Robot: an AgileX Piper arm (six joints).
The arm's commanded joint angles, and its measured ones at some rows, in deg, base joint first. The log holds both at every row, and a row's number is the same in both.
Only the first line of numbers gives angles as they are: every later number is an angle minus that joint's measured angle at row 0.
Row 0, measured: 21.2 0.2 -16.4 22.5 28.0 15.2
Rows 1 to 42, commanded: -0.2 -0.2 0.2 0.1 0.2 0.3; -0.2 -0.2 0.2 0.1 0.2 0.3; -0.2 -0.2 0.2 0.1 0.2 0.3; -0.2 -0.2 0.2 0.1 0.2 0.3; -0.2 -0.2 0.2 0.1 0.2 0.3; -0.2 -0.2 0.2 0.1 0.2 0.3; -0.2 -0.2 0.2 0.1 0.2 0.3; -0.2 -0.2 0.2 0.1 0.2 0.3; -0.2 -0.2 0.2 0.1 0.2 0.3; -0.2 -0.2 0.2 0.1 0.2 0.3; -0.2 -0.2 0.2 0.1 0.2 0.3; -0.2 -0.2 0.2 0.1 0.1 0.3; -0.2 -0.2 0.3 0.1 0.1 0.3; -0.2 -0.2 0.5 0.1 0.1 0.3; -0.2 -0.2 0.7 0.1 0.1 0.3; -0.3 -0.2 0.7 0.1 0.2 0.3; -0.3 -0.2 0.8 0.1 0.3 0.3; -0.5 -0.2 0.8 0.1 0.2 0.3; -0.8 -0.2 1.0 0.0 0.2 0.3; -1.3 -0.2 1.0 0.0 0.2 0.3; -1.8 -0.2 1.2 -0.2 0.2 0.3; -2.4 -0.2 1.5 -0.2 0.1 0.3; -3.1 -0.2 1.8 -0.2 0.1 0.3; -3.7 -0.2 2.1 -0.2 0.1 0.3; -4.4 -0.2 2.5 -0.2 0.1 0.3; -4.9 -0.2 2.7 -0.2 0.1 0.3; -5.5 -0.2 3.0 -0.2 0.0 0.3; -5.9 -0.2 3.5 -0.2 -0.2 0.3; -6.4 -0.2 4.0 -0.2 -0.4 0.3; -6.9 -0.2 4.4 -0.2 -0.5 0.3; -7.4 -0.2 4.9 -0.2 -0.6 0.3; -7.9 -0.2 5.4 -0.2 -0.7 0.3; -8.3 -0.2 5.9 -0.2 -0.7 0.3; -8.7 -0.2 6.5 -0.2 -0.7 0.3; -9.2 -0.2 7.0 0.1 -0.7 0.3; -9.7 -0.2 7.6 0.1 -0.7 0.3; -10.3 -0.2 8.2 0.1 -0.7 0.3; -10.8 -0.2 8.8 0.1 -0.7 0.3; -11.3 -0.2 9.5 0.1 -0.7 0.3; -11.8 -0.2 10.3 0.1 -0.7 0.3; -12.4 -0.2 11.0 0.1 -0.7 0.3; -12.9 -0.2 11.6 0.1 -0.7 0.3
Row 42, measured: -10.9 0.0 9.2 0.0 0.0 0.4
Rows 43 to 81, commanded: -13.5 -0.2 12.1 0.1 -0.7 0.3; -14.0 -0.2 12.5 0.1 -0.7 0.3; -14.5 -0.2 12.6 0.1 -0.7 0.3; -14.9 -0.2 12.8 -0.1 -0.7 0.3; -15.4 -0.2 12.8 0.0 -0.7 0.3; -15.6 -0.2 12.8 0.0 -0.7 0.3; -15.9 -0.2 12.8 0.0 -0.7 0.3; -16.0 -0.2 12.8 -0.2 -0.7 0.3; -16.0 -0.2 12.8 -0.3 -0.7 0.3; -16.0 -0.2 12.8 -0.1 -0.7 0.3; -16.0 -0.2 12.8 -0.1 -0.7 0.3; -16.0 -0.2 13.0 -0.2 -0.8 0.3; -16.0 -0.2 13.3 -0.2 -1.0 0.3; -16.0 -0.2 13.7 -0.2 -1.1 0.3; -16.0 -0.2 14.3 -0.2 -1.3 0.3; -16.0 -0.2 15.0 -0.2 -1.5 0.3; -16.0 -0.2 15.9 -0.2 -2.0 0.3; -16.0 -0.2 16.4 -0.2 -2.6 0.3; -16.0 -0.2 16.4 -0.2 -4.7 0.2; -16.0 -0.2 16.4 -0.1 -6.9 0.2; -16.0 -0.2 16.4 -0.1 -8.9 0.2; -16.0 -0.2 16.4 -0.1 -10.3 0.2; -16.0 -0.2 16.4 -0.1 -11.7 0.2; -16.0 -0.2 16.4 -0.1 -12.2 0.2; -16.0 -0.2 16.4 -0.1 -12.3 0.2; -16.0 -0.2 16.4 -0.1 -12.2 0.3; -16.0 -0.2 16.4 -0.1 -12.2 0.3; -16.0 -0.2 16.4 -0.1 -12.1 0.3; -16.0 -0.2 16.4 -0.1 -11.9 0.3; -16.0 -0.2 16.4 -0.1 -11.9 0.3; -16.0 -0.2 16.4 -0.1 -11.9 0.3; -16.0 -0.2 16.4 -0.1 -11.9 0.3; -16.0 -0.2 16.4 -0.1 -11.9 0.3; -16.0 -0.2 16.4 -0.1 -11.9 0.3; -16.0 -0.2 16.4 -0.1 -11.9 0.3; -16.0 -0.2 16.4 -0.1 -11.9 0.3; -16.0 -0.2 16.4 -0.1 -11.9 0.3; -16.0 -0.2 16.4 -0.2 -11.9 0.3; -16.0 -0.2 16.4 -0.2 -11.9 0.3
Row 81, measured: -15.8 0.1 16.1 0.0 -11.1 0.4
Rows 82 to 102, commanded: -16.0 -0.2 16.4 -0.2 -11.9 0.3; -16.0 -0.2 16.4 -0.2 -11.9 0.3; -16.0 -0.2 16.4 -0.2 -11.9 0.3; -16.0 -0.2 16.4 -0.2 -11.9 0.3; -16.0 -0.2 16.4 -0.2 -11.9 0.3; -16.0 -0.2 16.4 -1.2 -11.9 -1.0; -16.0 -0.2 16.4 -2.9 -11.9 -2.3; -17.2 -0.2 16.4 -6.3 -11.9 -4.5; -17.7 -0.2 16.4 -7.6 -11.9 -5.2; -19.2 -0.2 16.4 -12.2 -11.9 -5.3; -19.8 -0.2 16.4 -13.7 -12.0 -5.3; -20.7 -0.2 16.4 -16.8 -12.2 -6.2; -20.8 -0.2 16.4 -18.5 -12.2 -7.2; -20.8 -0.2 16.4 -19.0 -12.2 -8.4; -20.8 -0.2 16.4 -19.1 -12.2 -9.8; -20.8 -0.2 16.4 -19.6 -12.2 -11.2; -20.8 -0.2 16.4 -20.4 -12.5 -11.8; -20.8 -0.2 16.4 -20.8 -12.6 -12.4; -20.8 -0.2 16.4 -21.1 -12.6 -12.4; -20.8 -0.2 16.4 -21.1 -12.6 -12.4; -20.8 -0.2 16.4 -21.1 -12.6 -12.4
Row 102, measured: -20.5 0.1 16.1 -20.1 -11.7 -11.4
